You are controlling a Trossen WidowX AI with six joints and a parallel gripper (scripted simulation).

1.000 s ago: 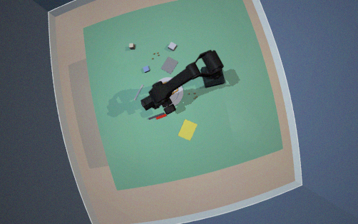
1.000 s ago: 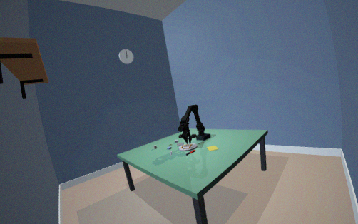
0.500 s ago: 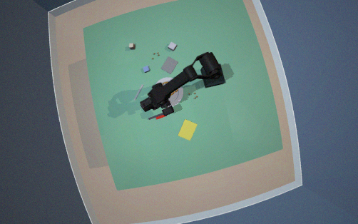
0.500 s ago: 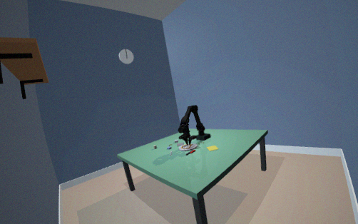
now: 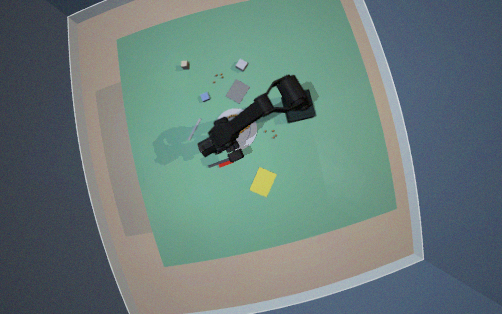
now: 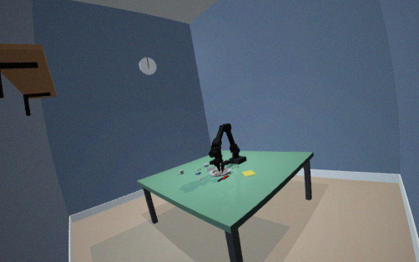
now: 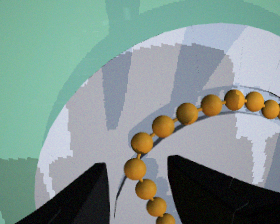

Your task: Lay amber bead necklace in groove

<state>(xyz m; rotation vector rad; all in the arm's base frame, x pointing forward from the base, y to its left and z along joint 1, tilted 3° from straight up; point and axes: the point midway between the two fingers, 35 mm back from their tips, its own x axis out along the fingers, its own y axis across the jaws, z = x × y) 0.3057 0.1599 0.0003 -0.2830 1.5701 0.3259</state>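
The round grey bead board lies 20 mm behind my gripper tip, 60 mm to the right of it and 20 mm below it. Also, from my gripper tip: yellow pad: 140 mm behind, 200 mm to the left, 20 mm below; grey rod: 180 mm ahead, 70 mm to the right, 20 mm below; red-handled tool: 40 mm ahead, 100 mm to the left, 20 mm below.
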